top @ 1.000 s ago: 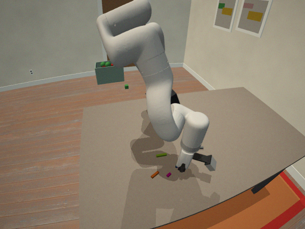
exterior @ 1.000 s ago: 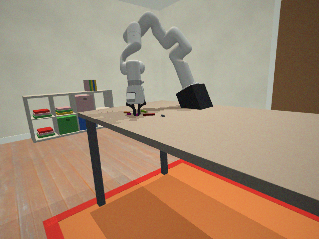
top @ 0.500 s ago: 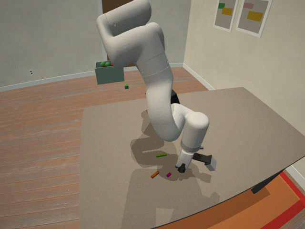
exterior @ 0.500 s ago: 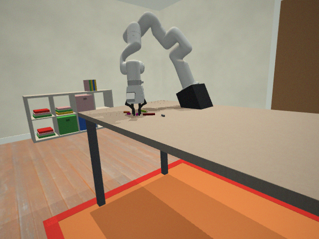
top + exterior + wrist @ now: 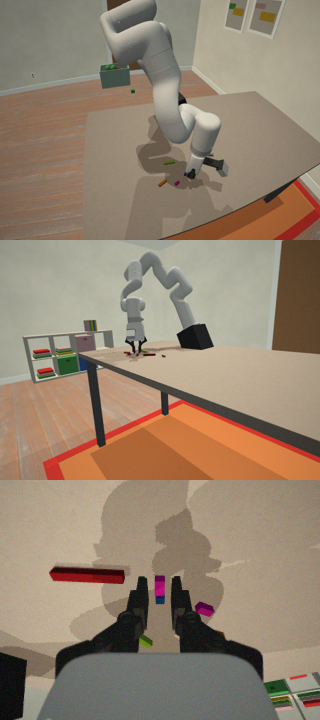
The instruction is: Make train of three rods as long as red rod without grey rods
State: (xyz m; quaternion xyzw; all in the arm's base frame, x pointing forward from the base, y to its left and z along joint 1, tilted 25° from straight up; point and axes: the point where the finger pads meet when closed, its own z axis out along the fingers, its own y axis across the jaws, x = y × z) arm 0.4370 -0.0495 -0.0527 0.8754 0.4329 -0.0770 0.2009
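The blue rod is 20 mm behind my hand, 20 mm to the right of it and 30 mm below it. Also, from my hand: red rod: 50 mm behind, 50 mm to the left, 30 mm below; then lime rod: 90 mm behind, 70 mm to the right, 30 mm below; then orange rod: 130 mm to the right, 30 mm below.
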